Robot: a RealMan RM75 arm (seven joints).
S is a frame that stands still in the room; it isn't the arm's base.
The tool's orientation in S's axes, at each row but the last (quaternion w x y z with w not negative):
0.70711, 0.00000, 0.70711, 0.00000
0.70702, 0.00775, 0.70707, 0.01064
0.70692, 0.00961, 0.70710, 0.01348
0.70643, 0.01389, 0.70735, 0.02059
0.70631, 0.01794, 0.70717, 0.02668
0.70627, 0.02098, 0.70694, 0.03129
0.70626, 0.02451, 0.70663, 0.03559
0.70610, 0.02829, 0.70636, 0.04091
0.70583, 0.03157, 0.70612, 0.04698
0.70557, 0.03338, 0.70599, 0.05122
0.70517, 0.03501, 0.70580, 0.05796
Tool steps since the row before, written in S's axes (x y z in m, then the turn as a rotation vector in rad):
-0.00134, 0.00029, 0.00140, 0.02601, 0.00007, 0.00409
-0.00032, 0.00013, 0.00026, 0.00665, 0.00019, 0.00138
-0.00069, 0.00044, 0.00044, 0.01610, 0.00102, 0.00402
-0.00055, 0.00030, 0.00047, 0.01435, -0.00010, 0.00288
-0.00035, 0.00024, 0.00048, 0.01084, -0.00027, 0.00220
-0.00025, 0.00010, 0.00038, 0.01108, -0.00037, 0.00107
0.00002, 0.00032, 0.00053, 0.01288, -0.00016, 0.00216
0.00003, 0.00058, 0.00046, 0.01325, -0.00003, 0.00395
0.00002, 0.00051, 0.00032, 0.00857, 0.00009, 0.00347
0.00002, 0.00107, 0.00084, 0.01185, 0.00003, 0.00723
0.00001, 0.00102, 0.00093, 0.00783, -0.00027, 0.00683
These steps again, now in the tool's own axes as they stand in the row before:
-0.00140, 0.00029, -0.00134, -0.00409, 0.00007, 0.02601
-0.00026, 0.00014, -0.00032, -0.00138, 0.00020, 0.00665
-0.00043, 0.00046, -0.00069, -0.00399, 0.00106, 0.01610
-0.00045, 0.00033, -0.00055, -0.00290, -0.00009, 0.01435
-0.00046, 0.00027, -0.00035, -0.00223, -0.00026, 0.01083
-0.00037, 0.00013, -0.00025, -0.00111, -0.00045, 0.01107
-0.00050, 0.00036, 0.00003, -0.00218, -0.00018, 0.01288
-0.00040, 0.00062, 0.00004, -0.00395, 0.00012, 0.01325
-0.00026, 0.00054, 0.00003, -0.00345, 0.00029, 0.00857
-0.00071, 0.00116, 0.00005, -0.00720, 0.00060, 0.01185
-0.00079, 0.00113, 0.00004, -0.00683, 0.00038, 0.00783

